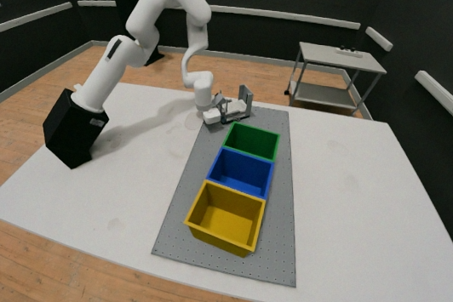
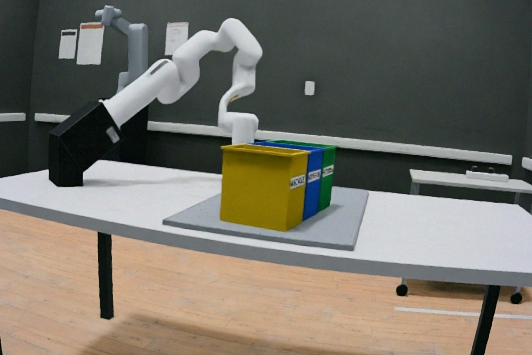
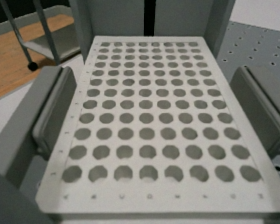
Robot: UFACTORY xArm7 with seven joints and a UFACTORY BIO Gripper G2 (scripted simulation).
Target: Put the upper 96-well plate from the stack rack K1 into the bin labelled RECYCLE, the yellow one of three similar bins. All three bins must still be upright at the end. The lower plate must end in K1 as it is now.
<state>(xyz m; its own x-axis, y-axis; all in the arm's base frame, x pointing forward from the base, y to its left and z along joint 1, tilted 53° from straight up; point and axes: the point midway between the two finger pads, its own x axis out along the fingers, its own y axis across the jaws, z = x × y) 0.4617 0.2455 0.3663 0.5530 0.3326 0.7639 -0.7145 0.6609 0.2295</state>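
My gripper is now 380 mm to the left of the blue bin, 220 mm short of it and 30 mm below it. The rest, counted from my hand: yellow recycle bin 510 mm to the right, 240 mm ahead, 30 mm above; then green bin 250 mm to the right, 200 mm ahead, 30 mm above.
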